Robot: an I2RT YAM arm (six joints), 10 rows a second.
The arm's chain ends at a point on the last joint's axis. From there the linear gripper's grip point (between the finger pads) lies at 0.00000 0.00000 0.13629 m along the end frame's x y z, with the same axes.
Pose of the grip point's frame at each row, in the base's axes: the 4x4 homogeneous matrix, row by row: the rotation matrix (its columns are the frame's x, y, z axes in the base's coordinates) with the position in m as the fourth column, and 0 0 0 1 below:
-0.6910 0.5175 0.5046 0.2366; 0.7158 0.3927 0.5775 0.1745; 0.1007 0.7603 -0.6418 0.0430; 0 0 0 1
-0.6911 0.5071 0.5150 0.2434; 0.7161 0.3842 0.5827 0.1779; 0.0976 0.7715 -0.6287 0.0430; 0 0 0 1
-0.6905 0.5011 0.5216 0.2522; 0.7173 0.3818 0.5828 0.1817; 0.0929 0.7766 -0.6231 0.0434; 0 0 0 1
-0.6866 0.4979 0.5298 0.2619; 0.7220 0.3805 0.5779 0.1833; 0.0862 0.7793 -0.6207 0.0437; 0 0 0 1
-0.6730 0.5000 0.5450 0.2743; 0.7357 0.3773 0.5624 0.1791; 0.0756 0.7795 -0.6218 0.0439; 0 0 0 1
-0.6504 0.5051 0.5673 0.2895; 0.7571 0.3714 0.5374 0.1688; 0.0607 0.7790 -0.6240 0.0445; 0 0 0 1
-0.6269 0.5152 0.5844 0.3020; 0.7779 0.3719 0.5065 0.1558; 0.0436 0.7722 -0.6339 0.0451; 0 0 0 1
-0.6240 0.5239 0.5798 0.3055; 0.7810 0.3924 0.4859 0.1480; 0.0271 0.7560 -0.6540 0.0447; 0 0 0 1
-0.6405 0.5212 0.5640 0.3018; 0.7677 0.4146 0.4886 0.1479; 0.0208 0.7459 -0.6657 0.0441; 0 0 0 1
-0.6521 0.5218 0.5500 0.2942; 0.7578 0.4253 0.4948 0.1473; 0.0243 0.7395 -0.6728 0.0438; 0 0 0 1
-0.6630 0.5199 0.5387 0.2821; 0.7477 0.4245 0.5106 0.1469; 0.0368 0.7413 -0.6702 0.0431; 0 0 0 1
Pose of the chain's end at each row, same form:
-0.6910 0.5175 0.5046 0.1678; 0.7158 0.3927 0.5775 0.0958; 0.1007 0.7603 -0.6418 0.1305; 0 0 0 1
-0.6911 0.5071 0.5150 0.1732; 0.7161 0.3842 0.5827 0.0985; 0.0976 0.7715 -0.6287 0.1287; 0 0 0 1
-0.6905 0.5011 0.5216 0.1811; 0.7173 0.3818 0.5828 0.1023; 0.0929 0.7766 -0.6231 0.1283; 0 0 0 1
-0.6866 0.4979 0.5298 0.1897; 0.7220 0.3805 0.5779 0.1045; 0.0862 0.7793 -0.6207 0.1283; 0 0 0 1
-0.6730 0.5000 0.5450 0.2000; 0.7357 0.3773 0.5624 0.1025; 0.0756 0.7795 -0.6218 0.1286; 0 0 0 1
-0.6504 0.5051 0.5673 0.2122; 0.7571 0.3714 0.5374 0.0956; 0.0607 0.7790 -0.6240 0.1295; 0 0 0 1
-0.6269 0.5152 0.5844 0.2224; 0.7779 0.3719 0.5065 0.0868; 0.0436 0.7722 -0.6339 0.1315; 0 0 0 1
-0.6240 0.5239 0.5798 0.2265; 0.7810 0.3924 0.4859 0.0818; 0.0271 0.7560 -0.6540 0.1338; 0 0 0 1
-0.6405 0.5212 0.5640 0.2249; 0.7677 0.4146 0.4886 0.0813; 0.0208 0.7459 -0.6657 0.1348; 0 0 0 1
-0.6521 0.5218 0.5500 0.2192; 0.7578 0.4253 0.4948 0.0799; 0.0243 0.7395 -0.6728 0.1355; 0 0 0 1
-0.6630 0.5199 0.5387 0.2087; 0.7477 0.4245 0.5106 0.0773; 0.0368 0.7413 -0.6702 0.1344; 0 0 0 1

